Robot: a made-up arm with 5 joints.
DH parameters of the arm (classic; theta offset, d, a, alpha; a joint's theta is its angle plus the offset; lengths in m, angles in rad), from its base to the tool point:
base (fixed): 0.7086 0 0.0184 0
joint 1: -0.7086 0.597 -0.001 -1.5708
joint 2: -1.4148 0 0.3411 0
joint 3: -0.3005 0 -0.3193 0
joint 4: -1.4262 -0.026 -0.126 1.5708
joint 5: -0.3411 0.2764 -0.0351 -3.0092
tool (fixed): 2.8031 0.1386 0 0
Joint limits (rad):
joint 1: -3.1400..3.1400
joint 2: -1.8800..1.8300
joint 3: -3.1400..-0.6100
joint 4: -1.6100..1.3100
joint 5: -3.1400..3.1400
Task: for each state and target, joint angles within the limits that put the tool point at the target. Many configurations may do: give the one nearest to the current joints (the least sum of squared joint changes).
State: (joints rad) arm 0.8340 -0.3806 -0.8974 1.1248 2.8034
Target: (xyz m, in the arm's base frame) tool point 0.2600 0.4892 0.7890
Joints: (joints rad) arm 1.2132 0.0329 -1.2906 0.8925 2.7226
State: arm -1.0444 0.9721 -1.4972 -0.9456 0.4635
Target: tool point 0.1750 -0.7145 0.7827
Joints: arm -1.3345 0.9133 -1.9260 -0.4658 0.5008
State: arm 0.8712 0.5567 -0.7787 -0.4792 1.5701
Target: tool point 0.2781 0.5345 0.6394
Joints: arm 1.1921 0.4940 -0.9213 -0.4915 1.5457
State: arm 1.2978 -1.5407 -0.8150 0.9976 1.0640
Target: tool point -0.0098 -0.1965 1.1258
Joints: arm 1.2881 -1.6889 -1.1117 0.8721 1.0597
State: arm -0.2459 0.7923 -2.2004 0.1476 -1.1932
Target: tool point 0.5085 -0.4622 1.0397
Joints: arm -0.7789 0.6366 -2.3544 0.1313 -1.1832
